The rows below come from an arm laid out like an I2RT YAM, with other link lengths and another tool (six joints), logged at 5 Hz.
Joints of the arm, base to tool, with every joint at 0 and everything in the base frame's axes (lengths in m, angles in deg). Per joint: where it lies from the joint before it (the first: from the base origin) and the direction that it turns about. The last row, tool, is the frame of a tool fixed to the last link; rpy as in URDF.
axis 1: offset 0 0 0.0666 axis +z
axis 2: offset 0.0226 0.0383 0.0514 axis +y
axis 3: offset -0.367 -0.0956 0 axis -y
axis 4: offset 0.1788 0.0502 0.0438 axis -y
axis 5: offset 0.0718 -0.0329 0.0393 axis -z
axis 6: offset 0.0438 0 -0.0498 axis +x
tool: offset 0.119 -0.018 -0.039 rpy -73.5 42.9 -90
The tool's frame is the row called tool.
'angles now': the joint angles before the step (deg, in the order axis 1, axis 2, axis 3, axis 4, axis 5, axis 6). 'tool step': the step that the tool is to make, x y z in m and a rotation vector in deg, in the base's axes. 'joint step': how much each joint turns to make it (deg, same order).
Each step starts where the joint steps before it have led.
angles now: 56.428 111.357 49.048 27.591 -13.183 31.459
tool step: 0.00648 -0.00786 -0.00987 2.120 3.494 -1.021
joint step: -2.900 1.666 -2.816 4.833 -3.860 2.376
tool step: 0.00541 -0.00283 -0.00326 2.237 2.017 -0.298
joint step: -2.022 1.233 -1.494 3.780 -3.082 1.582
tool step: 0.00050 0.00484 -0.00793 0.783 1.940 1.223
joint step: -0.616 2.108 0.347 1.414 -2.638 0.704
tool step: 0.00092 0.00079 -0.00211 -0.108 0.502 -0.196
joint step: -0.090 0.442 0.265 -0.087 -0.090 0.354
